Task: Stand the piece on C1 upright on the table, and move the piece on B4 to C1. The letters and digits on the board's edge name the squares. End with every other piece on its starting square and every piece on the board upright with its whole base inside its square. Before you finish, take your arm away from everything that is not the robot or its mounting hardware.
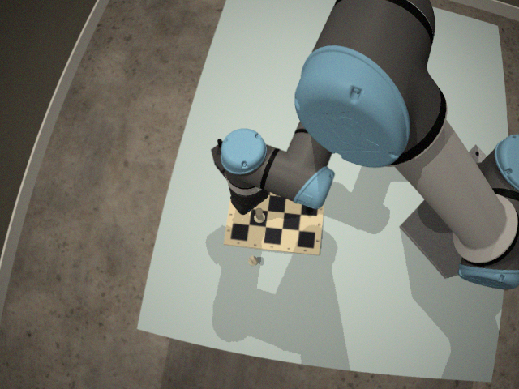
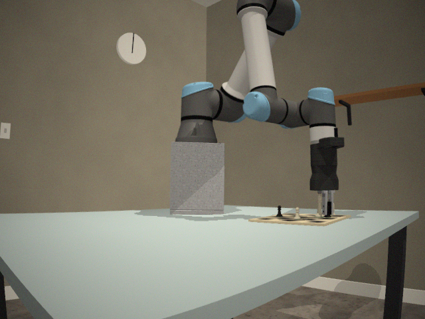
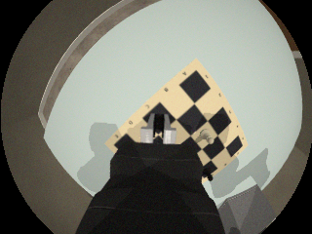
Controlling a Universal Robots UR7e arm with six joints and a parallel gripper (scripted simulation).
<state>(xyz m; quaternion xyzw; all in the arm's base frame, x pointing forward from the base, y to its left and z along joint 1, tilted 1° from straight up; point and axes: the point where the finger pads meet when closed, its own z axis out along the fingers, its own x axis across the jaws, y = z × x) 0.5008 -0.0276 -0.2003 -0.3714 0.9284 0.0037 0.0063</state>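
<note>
My gripper is now 4 cm to the right of the white king and 4 cm past it. The rest, counted from my hand: white pawn (7 cm behind, 4 cm to the right, 1 cm below); chessboard (8 cm behind, 3 cm below).
</note>
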